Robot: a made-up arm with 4 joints.
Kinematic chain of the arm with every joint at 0, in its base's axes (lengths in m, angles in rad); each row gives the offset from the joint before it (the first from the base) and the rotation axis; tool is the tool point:
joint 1: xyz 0 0 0.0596 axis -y
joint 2: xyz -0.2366 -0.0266 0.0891 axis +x
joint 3: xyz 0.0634 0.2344 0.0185 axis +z
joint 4: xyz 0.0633 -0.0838 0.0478 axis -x
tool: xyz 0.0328 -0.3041 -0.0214
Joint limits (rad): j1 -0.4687..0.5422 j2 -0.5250..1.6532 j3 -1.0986..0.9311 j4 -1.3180..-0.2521
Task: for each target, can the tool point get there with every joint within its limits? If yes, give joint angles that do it. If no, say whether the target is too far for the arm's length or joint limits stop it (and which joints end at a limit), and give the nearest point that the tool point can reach.
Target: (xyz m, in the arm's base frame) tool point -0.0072 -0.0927 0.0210
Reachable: yes | joints 0.3092 -0.0273 0.1887 -0.6099
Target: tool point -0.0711 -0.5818 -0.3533
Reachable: no: joint limits stop it (at a limit: joint 1, joint 2) | nearest point -0.1518 -0.1389 -0.1193 | short by 0.507 m
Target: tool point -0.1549 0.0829 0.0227
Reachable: yes | joints -0.1669 0.8560 -0.2571 -0.8804
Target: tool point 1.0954 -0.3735 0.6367
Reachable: no: too far | nearest point 0.2274 -0.0037 0.1794 | short by 1.048 m
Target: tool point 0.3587 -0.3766 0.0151
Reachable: no: joint limits stop it (at a limit: joint 1, joint 2, joint 4) | nearest point 0.1183 -0.0834 0.0972 | short by 0.388 m
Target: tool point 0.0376 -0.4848 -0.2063
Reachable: no: joint limits stop it (at a limit: joint 1, joint 2) | nearest point -0.0802 -0.1430 -0.0698 | short by 0.386 m
